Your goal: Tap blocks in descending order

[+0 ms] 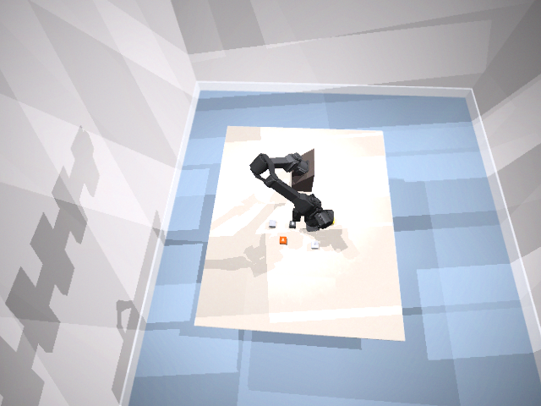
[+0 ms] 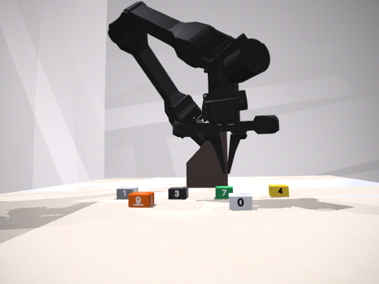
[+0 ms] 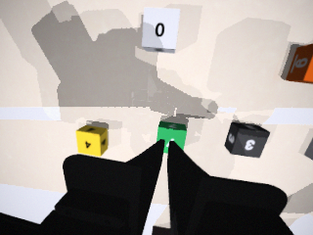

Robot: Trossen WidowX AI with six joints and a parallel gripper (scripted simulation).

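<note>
The green 7 block lies 30 mm below my gripper tip and 10 mm behind it. Round my gripper tip: white 0 block (100 mm ahead, 30 mm below, 20 mm to the left); then yellow 4 block (100 mm to the left, 30 mm below, 30 mm behind); then black 3 block (90 mm to the right, 30 mm below).
</note>
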